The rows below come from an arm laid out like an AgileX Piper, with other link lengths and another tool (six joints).
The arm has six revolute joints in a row. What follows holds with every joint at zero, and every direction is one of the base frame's.
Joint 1 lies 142.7 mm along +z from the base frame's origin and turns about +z.
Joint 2 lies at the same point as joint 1 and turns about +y.
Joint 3 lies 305 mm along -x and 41.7 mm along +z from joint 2 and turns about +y.
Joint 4 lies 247.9 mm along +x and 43.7 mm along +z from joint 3 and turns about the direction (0.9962, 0, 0.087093).
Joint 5 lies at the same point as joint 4 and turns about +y.
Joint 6 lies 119.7 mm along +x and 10.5 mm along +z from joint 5 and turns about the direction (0.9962, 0, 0.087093).
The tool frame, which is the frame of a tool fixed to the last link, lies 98 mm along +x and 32 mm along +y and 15.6 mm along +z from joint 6; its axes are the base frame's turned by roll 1.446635, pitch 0.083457 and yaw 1.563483 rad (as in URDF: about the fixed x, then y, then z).
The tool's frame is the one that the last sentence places.
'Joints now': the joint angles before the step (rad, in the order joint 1, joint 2, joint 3, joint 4, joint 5, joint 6). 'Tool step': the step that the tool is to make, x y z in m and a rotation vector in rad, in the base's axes. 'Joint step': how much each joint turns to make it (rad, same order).
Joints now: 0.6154, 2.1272, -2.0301, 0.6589, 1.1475, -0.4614
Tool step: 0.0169, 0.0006, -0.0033, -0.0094, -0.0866, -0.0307
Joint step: 0.0038, 0.0014, 0.0005, -0.0518, -0.0749, -0.0127
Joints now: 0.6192, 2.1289, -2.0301, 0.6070, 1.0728, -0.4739
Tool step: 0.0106, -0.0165, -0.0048, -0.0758, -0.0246, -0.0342
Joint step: -0.0109, -0.0051, -0.0206, -0.1002, 0.0295, 0.0517
